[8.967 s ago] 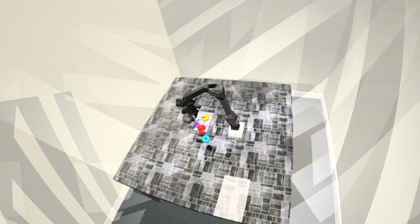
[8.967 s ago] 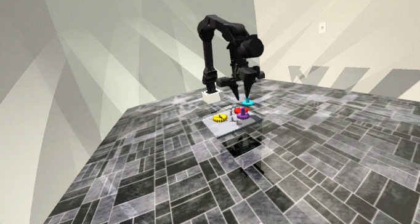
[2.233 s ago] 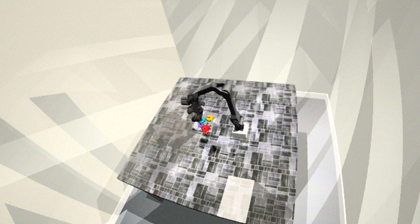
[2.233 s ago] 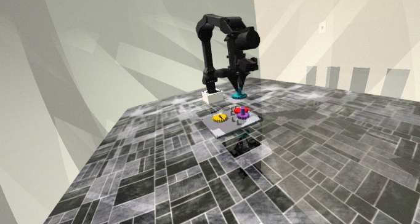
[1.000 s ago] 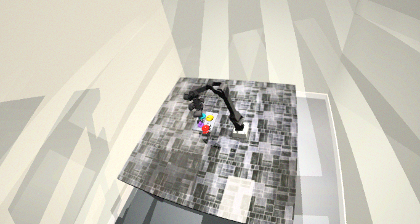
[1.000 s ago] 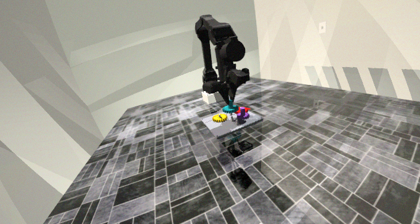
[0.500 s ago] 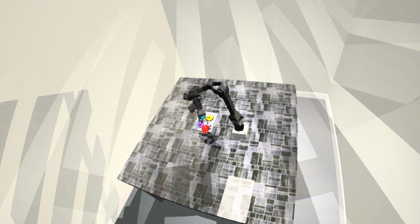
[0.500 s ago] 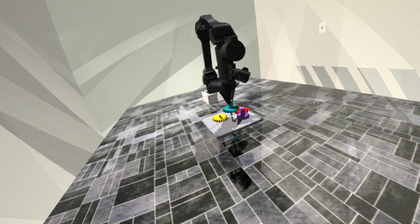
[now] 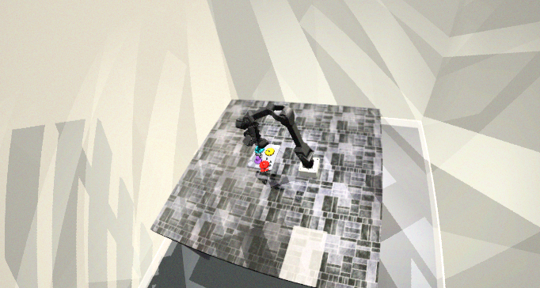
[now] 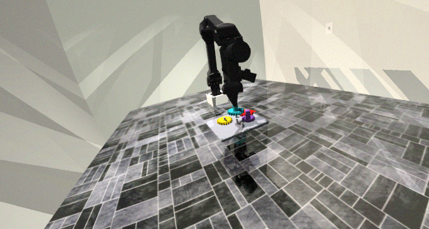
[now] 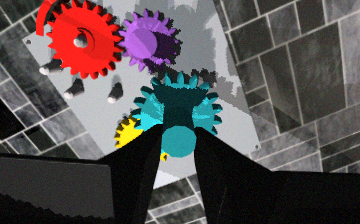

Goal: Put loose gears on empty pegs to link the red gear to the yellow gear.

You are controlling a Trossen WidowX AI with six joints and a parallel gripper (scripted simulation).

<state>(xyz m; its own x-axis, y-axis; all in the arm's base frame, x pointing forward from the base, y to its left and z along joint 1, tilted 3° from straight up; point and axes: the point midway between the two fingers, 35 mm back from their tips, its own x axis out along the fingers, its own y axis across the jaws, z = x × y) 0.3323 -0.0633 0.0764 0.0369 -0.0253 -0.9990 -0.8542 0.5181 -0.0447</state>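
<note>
My gripper tip is 8 cm above the grey board and 2 cm past it. Round my gripper tip: purple gear 6 cm to the left, 6 cm below; yellow gear 7 cm below, 5 cm behind, 3 cm to the right; teal gear 1 cm below.
</note>
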